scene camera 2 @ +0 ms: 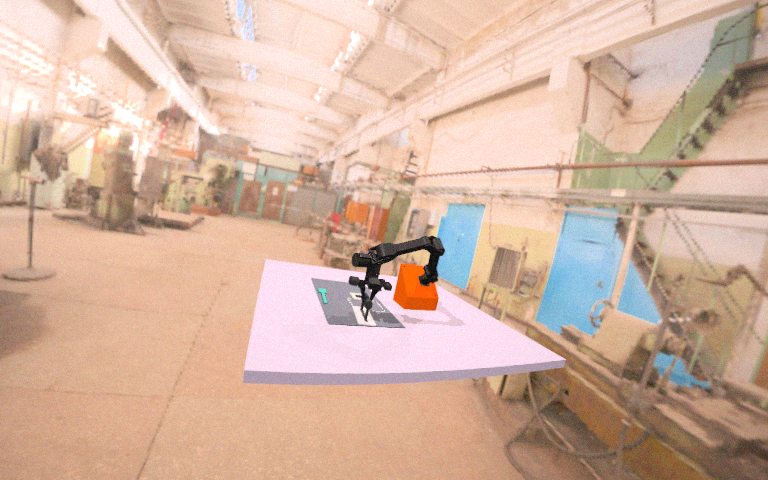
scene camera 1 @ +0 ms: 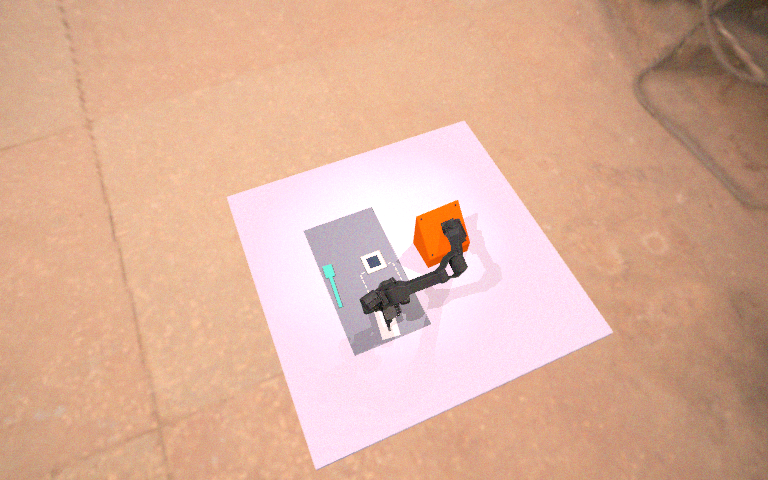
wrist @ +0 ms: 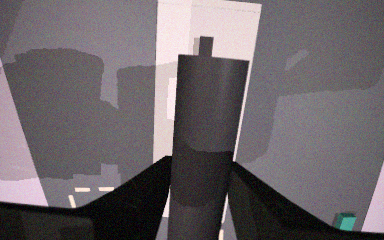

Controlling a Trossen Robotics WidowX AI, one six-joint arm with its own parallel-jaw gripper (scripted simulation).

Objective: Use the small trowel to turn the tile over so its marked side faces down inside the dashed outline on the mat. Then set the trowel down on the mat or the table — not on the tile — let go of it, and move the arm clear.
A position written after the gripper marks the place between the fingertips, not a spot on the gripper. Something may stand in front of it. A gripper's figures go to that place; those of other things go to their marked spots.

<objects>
The gripper [wrist: 199, 165]: 11 cm from the lens. A trowel [wrist: 203, 62]: 7 cm from the lens.
</objects>
